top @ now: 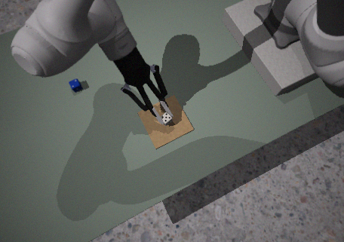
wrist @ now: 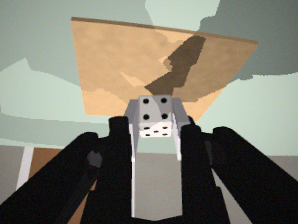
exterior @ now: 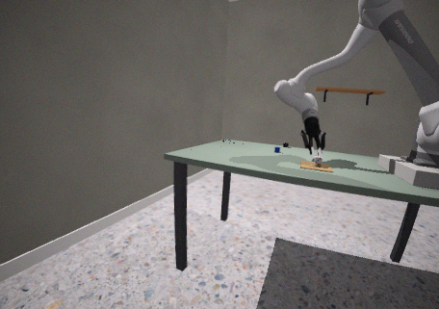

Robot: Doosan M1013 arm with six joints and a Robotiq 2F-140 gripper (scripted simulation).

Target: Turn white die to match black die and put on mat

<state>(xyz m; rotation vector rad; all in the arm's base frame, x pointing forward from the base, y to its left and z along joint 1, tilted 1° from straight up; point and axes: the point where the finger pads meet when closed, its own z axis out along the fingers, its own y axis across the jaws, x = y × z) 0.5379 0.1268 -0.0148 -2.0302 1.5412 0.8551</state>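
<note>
Now: the brown mat 5 cm below my hand and 2 cm to the left of it. The rest, counted from my hand: blue die 22 cm to the right, 22 cm ahead, 4 cm below; black die 49 cm to the right, 21 cm ahead, 4 cm below; white die 2 cm to the left, 2 cm below, 1 cm behind.
</note>
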